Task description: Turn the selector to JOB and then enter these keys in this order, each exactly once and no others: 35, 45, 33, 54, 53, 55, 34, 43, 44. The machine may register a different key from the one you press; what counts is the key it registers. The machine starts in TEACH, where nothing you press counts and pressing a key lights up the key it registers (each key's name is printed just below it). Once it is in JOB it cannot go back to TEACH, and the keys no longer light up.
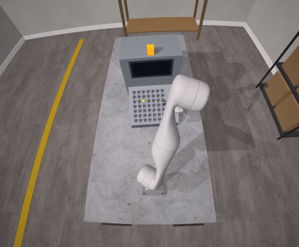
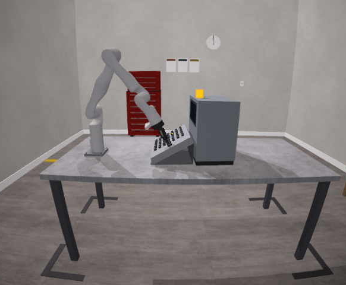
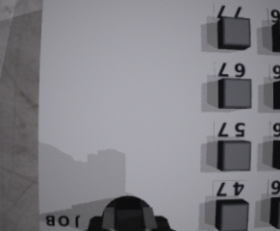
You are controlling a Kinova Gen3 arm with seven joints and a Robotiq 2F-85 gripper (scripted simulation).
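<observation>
Now: the black selector knob 10 mm below my hand and 10 mm ahead of it. Also, from my hand: sloped keypad (110 mm to the left, 60 mm below, 30 mm ahead).
</observation>
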